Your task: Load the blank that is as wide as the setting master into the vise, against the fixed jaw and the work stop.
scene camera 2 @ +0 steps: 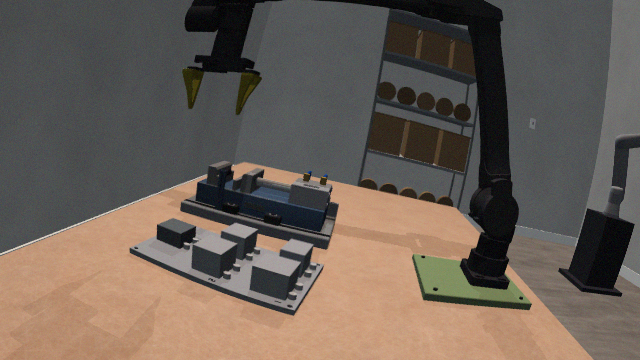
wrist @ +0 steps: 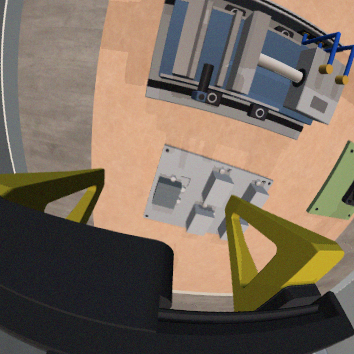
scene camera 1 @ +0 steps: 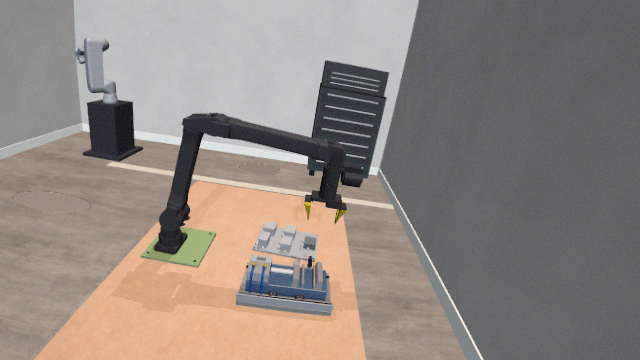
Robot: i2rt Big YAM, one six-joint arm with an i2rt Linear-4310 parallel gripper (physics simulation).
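Pixels of known places: gripper, fingertip midpoint: (scene camera 2: 212,111) (wrist: 167,189) (scene camera 1: 321,221); arm's base, origin of the base link: (scene camera 2: 482,277) (scene camera 1: 171,243).
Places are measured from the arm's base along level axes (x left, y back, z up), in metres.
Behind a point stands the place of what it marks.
My gripper (scene camera 1: 322,221) {x 0.016, y -0.548, z 0.195 m} (scene camera 2: 214,111) {x 0.016, y -0.548, z 0.195 m} (wrist: 167,189) {x 0.016, y -0.548, z 0.195 m} is open and empty, above the block plate (scene camera 2: 150,252) {x 0.227, y -0.535, z -0.003 m} (wrist: 175,155) {x 0.065, y -0.531, z -0.003 m}. A dark grey block (scene camera 1: 310,242) {x 0.132, y -0.531, z 0.021 m} (scene camera 2: 176,232) {x 0.173, y -0.516, z 0.020 m} (wrist: 167,192) {x 0.136, y -0.528, z 0.021 m}, apparently the setting master, sits at one end of the plate. Several lighter grey blanks of differing widths stand beside small pegs; they include a blank (scene camera 2: 214,256) {x 0.227, y -0.430, z 0.027 m} (wrist: 201,219) {x 0.179, y -0.442, z 0.032 m} and another blank (scene camera 2: 240,241) {x 0.137, y -0.422, z 0.026 m} (wrist: 218,187) {x 0.093, y -0.438, z 0.032 m}. One finger partly hides the blanks in the wrist view. The blue vise (scene camera 1: 300,290) {x -0.177, y -0.509, z 0.043 m} has a fixed jaw (wrist: 190,40) {x -0.110, y -0.559, z 0.085 m}, a moving jaw (wrist: 252,50) {x -0.123, y -0.487, z 0.085 m} and a black upright stop (scene camera 1: 310,261) {x -0.074, y -0.530, z 0.084 m} (wrist: 206,77) {x -0.075, y -0.530, z 0.085 m}. No blank shows between the jaws.
The vise's grey box (scene camera 2: 311,194) {x -0.081, y -0.361, z 0.073 m} (wrist: 315,90) {x -0.116, y -0.381, z 0.084 m} carries brass fittings and blue hoses. The green base plate (scene camera 1: 202,247) {x 0.011, y -0.121, z 0.000 m} (scene camera 2: 440,295) {x 0.123, y -0.112, z 0.000 m} (wrist: 327,195) {x 0.059, y -0.109, z 0.001 m} bears the arm's foot. A dark cabinet (scene camera 1: 350,107), a shelf rack and another robot on a black pedestal (scene camera 1: 111,129) stand beyond the table.
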